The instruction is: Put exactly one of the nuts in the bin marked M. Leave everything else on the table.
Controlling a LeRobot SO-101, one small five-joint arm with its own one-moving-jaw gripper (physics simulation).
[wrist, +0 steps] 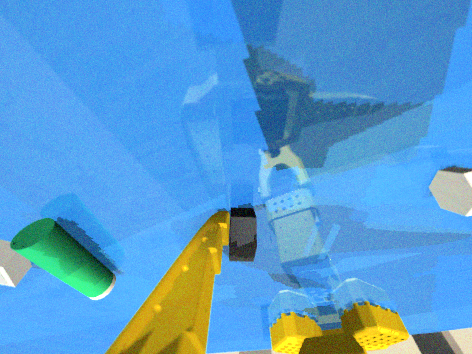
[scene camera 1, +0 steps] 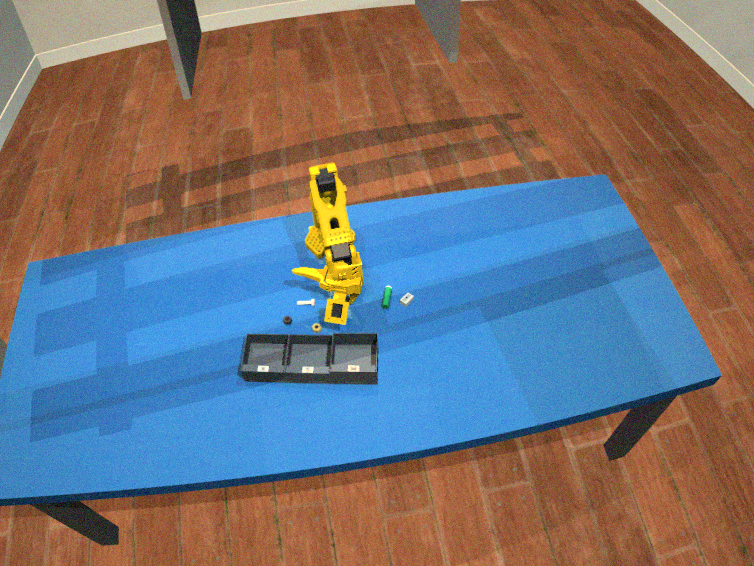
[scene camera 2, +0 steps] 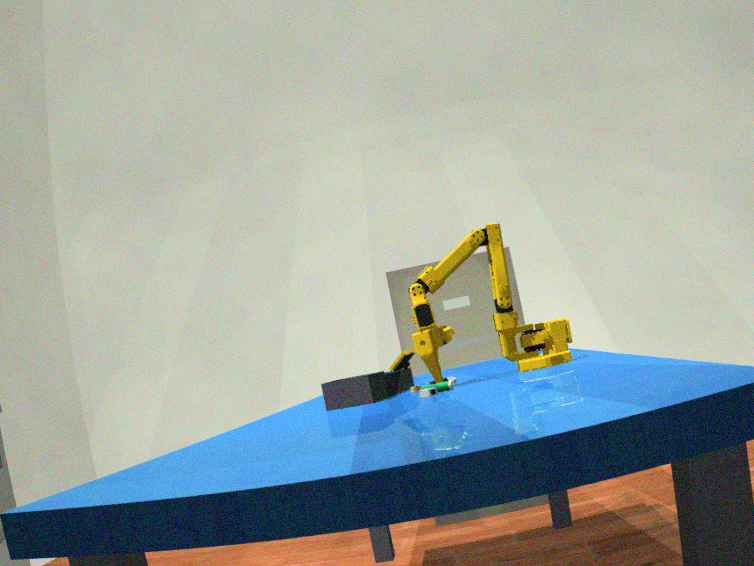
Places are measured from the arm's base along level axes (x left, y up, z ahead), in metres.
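Pixels of known places: hand, tool point: (wrist: pixel 228 223); arm's base, link origin: (wrist: pixel 326 316) (scene camera 2: pixel 534 368).
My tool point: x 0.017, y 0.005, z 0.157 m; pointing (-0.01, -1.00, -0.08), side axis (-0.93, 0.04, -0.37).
For each thing: its top centre in the pictures, then the offset to it from my tool point. Level surfaces: height alone.
- brass-coloured nut, top centre: (scene camera 2: pixel 415 386) (scene camera 1: pixel 316 326) dy +0.004, dx -0.072, dz +0.050 m
- black three-bin tray, top centre: (scene camera 2: pixel 369 373) (scene camera 1: pixel 308 351) dy +0.041, dx -0.092, dz +0.128 m
- green cylinder, top centre: (wrist: pixel 64 280) (scene camera 2: pixel 437 383) (scene camera 1: pixel 387 294) dy +0.009, dx +0.077, dz +0.003 m
- white block, top centre: (scene camera 2: pixel 427 388) (scene camera 1: pixel 406 297) dy +0.006, dx +0.115, dz +0.017 m
- white bolt, top centre: (scene camera 1: pixel 305 300) dy +0.008, dx -0.087, dz -0.016 m
- blue table, surface height: dy -0.005 m
My gripper (scene camera 1: pixel 320 290) (scene camera 2: pixel 416 374) is fully open, low over the table. In the wrist view its fixed jaw (wrist: pixel 220 225) shows and the moving jaw is out of the picture. A dark nut (wrist: pixel 243 235) is close against the right side of the fixed jaw's tip, seen edge-on; the arm hides it in scene camera 1. Another dark nut (scene camera 1: pixel 287 319) and a brass-coloured nut (scene camera 1: pixel 316 327) (scene camera 2: pixel 415 388) lie near the bins. The black three-bin tray (scene camera 1: pixel 310 378) (scene camera 2: pixel 347 394) has small white labels; the letters are too blurred to read surely.
A green cylinder (scene camera 1: pixel 387 297) (scene camera 2: pixel 436 386) (wrist: pixel 65 260) and a white block (scene camera 1: pixel 406 299) (scene camera 2: pixel 428 392) (wrist: pixel 11 265) lie right of the gripper in scene camera 1. A white bolt (scene camera 1: pixel 306 302) (wrist: pixel 452 191) lies left of it. All are on the blue table (scene camera 1: pixel 548 341) (scene camera 2: pixel 243 456).
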